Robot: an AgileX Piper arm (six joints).
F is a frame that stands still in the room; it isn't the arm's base.
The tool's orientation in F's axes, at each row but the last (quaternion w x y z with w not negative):
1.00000 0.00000 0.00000 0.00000
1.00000 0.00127 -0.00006 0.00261
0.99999 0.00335 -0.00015 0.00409
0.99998 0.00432 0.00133 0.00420
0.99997 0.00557 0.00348 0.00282
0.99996 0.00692 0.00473 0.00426
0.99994 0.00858 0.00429 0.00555
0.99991 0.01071 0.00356 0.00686
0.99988 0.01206 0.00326 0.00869
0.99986 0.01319 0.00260 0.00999
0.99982 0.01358 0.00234 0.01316
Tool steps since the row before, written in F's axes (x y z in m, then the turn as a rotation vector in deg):
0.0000 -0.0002 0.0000 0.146 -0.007 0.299
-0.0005 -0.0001 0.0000 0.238 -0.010 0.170
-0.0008 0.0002 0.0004 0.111 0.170 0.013
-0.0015 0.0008 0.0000 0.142 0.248 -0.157
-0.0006 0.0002 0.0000 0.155 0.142 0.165
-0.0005 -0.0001 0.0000 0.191 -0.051 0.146
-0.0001 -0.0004 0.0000 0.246 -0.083 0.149
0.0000 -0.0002 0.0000 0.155 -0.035 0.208
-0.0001 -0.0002 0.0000 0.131 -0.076 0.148
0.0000 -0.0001 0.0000 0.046 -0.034 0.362
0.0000 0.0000 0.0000 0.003 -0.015 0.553
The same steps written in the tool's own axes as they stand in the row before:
0.0000 -0.0002 0.0000 0.146 -0.007 0.299
-0.0005 -0.0001 0.0000 0.238 -0.011 0.170
-0.0008 0.0002 0.0004 0.112 0.169 0.012
-0.0015 0.0008 0.0000 0.144 0.245 -0.159
-0.0006 0.0002 0.0000 0.155 0.143 0.164
-0.0005 -0.0001 0.0000 0.189 -0.051 0.149
-0.0001 -0.0004 0.0000 0.244 -0.083 0.153
0.0000 -0.0002 0.0000 0.153 -0.033 0.210
-0.0001 -0.0002 0.0000 0.129 -0.075 0.151
0.0000 -0.0001 0.0000 0.044 -0.025 0.363
0.0000 0.0000 0.0000 0.000 0.000 0.553

